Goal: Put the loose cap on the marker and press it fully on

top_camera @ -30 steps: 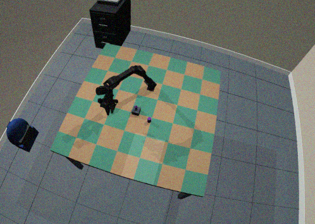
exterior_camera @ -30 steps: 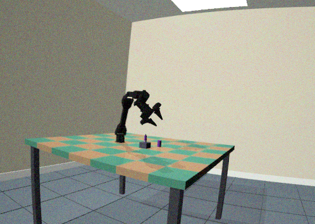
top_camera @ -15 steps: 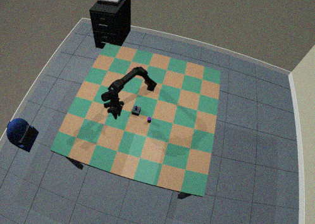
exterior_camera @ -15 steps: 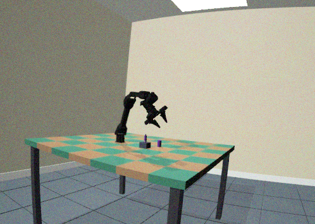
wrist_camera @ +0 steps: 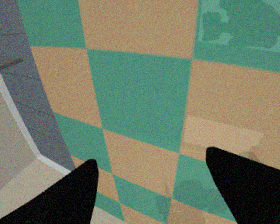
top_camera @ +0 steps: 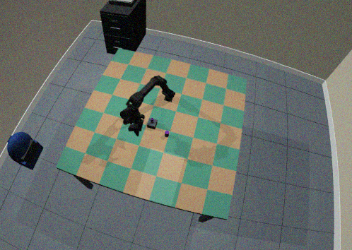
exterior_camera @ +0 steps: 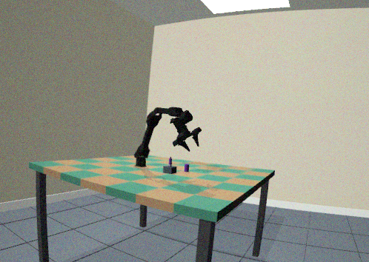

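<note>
Right now the purple cap is 13 cm behind my gripper tip, 17 cm to the left of it and 15 cm below it. The rest, counted from my gripper tip: purple marker: 18 cm behind, 4 cm to the left, 10 cm below; holder block: 18 cm behind, 4 cm to the left, 15 cm below.
</note>
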